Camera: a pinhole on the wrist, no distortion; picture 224 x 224 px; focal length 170.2 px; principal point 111.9 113.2 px. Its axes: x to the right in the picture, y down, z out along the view. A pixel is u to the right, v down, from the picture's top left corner.
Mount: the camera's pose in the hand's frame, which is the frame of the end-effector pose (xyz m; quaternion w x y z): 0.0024 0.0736 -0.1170 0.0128 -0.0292 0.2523 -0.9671
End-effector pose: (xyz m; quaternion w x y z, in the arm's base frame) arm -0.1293 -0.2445 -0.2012 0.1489 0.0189 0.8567 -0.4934
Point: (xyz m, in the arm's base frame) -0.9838 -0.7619 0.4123
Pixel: outside the picture
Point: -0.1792 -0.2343 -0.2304
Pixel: 51.5 103.3
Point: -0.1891 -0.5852 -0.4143
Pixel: 67.7 52.8
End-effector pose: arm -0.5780 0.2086 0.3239 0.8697 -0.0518 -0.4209 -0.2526
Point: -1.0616 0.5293 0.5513
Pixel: 180.8 15.4
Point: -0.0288 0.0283 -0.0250
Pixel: behind the camera
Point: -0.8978 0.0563 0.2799
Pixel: 183.2 191.8
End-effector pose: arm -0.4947 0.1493 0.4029 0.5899 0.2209 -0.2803 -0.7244
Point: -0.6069 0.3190 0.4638
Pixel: 208.9 109.3
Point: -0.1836 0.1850 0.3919
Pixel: behind the camera
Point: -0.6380 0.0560 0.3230
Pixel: 37.4 203.9
